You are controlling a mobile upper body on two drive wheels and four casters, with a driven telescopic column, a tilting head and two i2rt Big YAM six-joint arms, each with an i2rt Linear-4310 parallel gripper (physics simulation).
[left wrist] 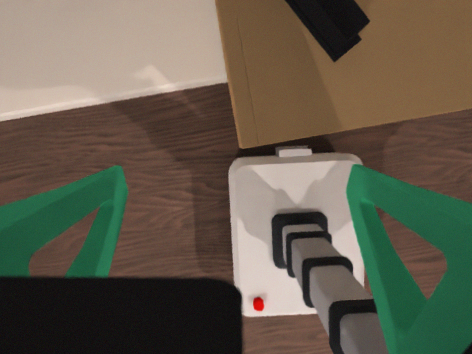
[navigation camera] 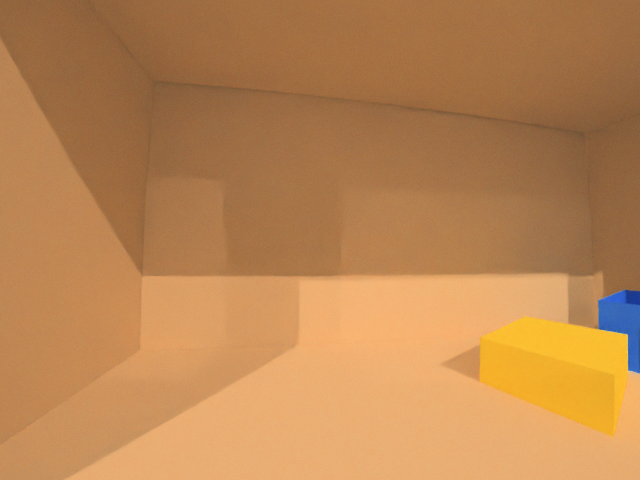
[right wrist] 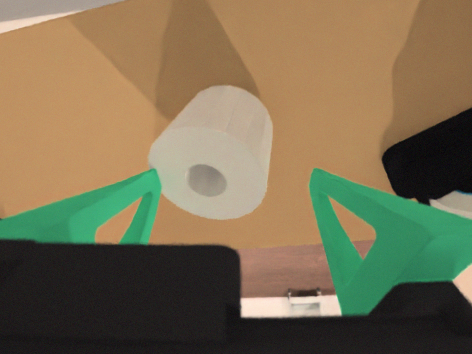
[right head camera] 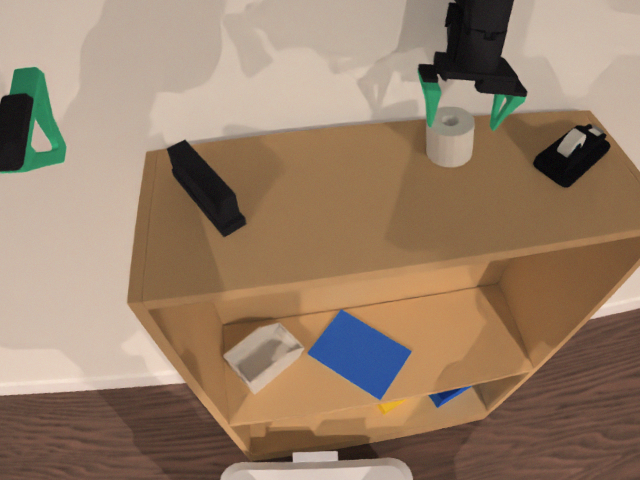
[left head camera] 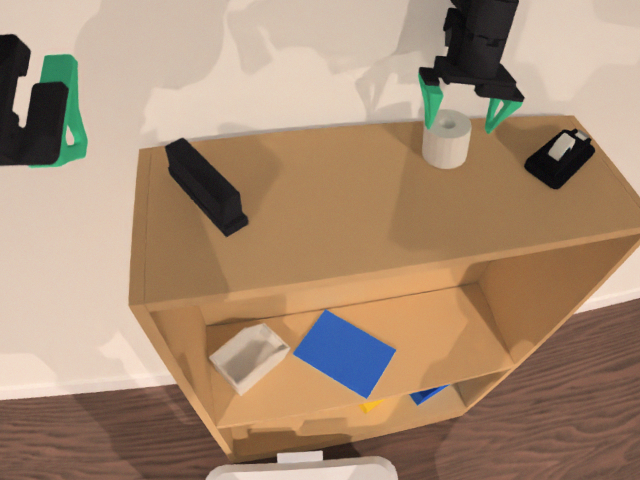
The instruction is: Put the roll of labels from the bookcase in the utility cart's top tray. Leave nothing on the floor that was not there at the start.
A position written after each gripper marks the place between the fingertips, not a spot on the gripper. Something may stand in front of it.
In view: the left gripper [left head camera: 26, 150], the right gripper [right head camera: 461, 126], a white roll of labels [right head camera: 449, 141], a blue book [right head camera: 364, 356], a white tray [left head camera: 246, 358], a black tape dispenser [right head camera: 566, 160], a black stapler-like block [left head camera: 213, 194] and a yellow box [navigation camera: 577, 372].
The white roll of labels is seen too in the right wrist view [right wrist: 213, 160] and in the left head camera view [left head camera: 445, 145]. The blue book shows as well in the left head camera view [left head camera: 352, 357]. The white tray shows as well in the right head camera view [right head camera: 260, 357]. The left wrist view does not show the white roll of labels: it is out of frame. The navigation camera view does not show the white roll of labels: it is out of frame.
